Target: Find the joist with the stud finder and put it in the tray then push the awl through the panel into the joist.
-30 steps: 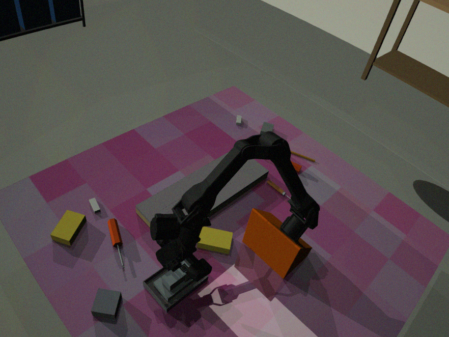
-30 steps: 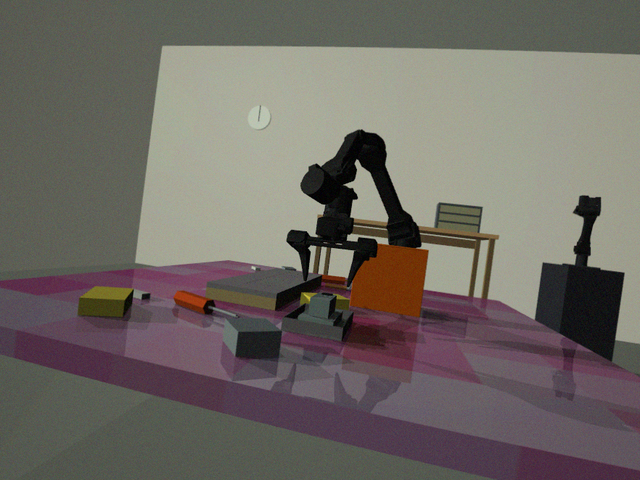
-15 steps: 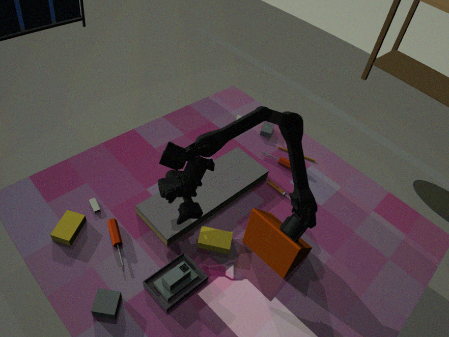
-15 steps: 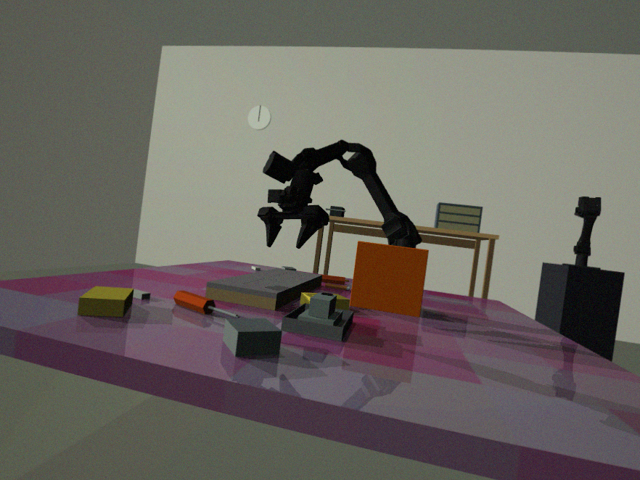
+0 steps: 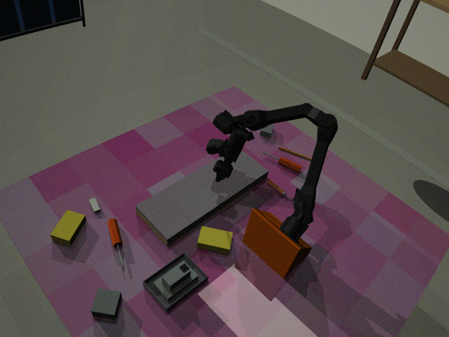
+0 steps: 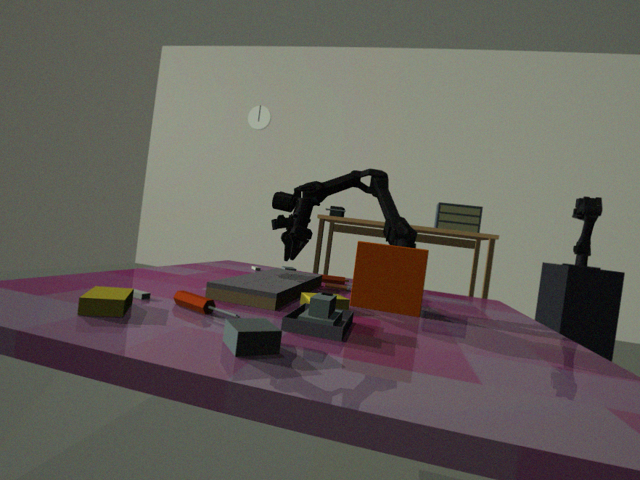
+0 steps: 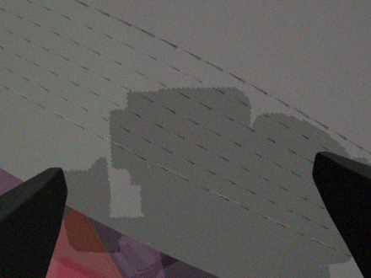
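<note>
Right now the awl is 18 cm to the right of my gripper tip, 18 cm behind it and 9 cm below it. Also, from my gripper tip: indicator light (35 cm to the left, 17 cm behind, 3 cm below); then tray (38 cm to the left, 16 cm behind, 8 cm below); then stud finder (37 cm to the left, 16 cm behind, 5 cm below).
</note>
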